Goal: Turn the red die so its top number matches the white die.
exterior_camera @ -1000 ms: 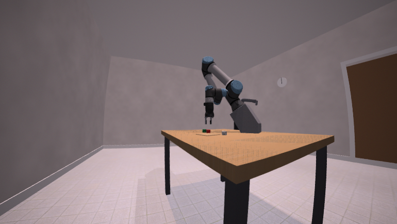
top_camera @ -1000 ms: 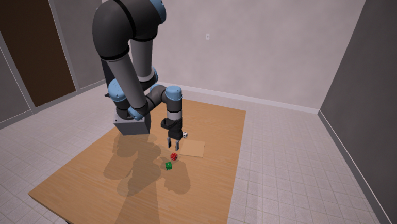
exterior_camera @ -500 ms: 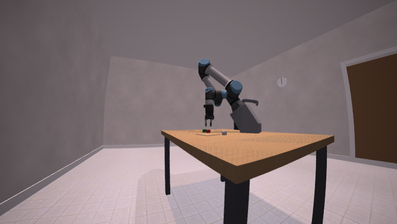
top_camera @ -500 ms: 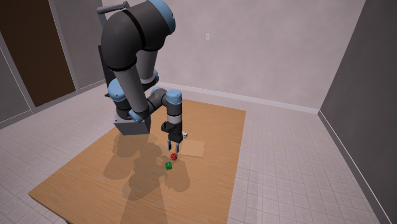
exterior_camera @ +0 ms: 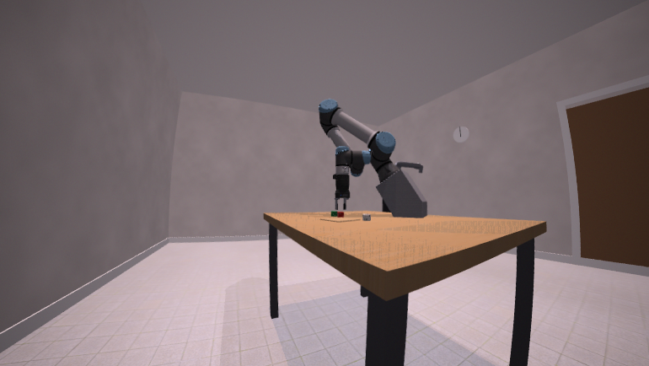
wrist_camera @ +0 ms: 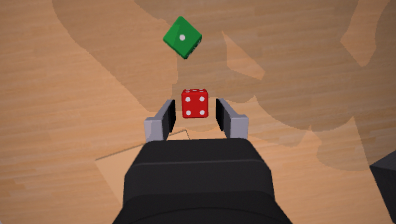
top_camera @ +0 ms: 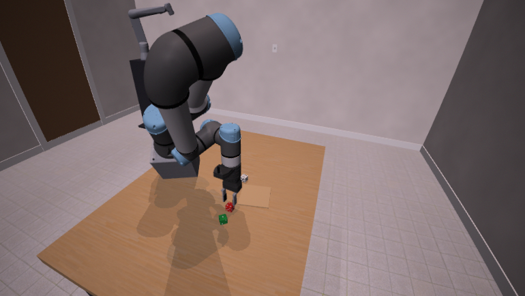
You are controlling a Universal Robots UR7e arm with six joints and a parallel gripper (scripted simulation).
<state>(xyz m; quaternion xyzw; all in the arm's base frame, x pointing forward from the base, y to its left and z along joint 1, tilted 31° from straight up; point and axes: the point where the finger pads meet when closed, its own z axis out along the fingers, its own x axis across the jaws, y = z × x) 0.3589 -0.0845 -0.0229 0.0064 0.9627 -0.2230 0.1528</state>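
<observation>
My gripper is now 50 mm above the red die. Also, from my hand: white die: 30 mm behind, 210 mm to the left, 50 mm below; green die: 10 mm ahead, 70 mm to the right, 50 mm below; tan mat: 70 mm ahead, 120 mm to the left, 60 mm below.
</observation>
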